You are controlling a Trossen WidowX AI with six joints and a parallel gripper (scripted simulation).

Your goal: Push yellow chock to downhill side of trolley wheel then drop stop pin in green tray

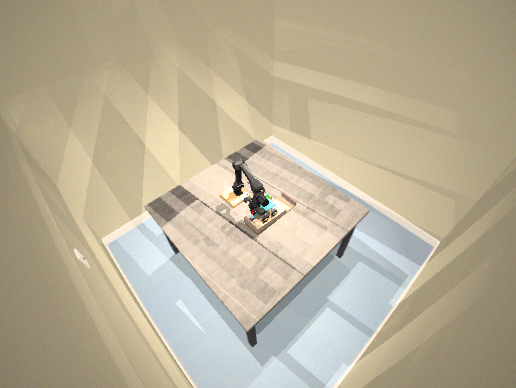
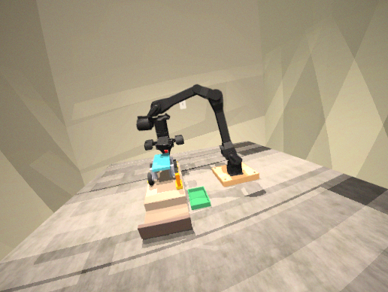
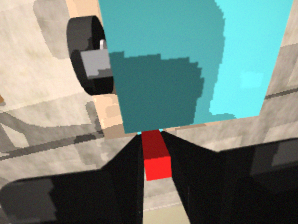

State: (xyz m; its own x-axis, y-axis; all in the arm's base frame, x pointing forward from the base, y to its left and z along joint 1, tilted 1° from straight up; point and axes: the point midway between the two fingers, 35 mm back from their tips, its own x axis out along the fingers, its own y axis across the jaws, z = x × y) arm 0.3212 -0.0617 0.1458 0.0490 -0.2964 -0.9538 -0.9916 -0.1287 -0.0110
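My gripper tip is now 20 cm to the right of the green tray, 14 cm above it and 13 cm past it. Round my gripper tip: tan ramp 11 cm to the left, 9 cm below, 1 cm ahead; red-headed stop pin right at my gripper tip; trolley 10 cm to the left, 2 cm below, 1 cm ahead.
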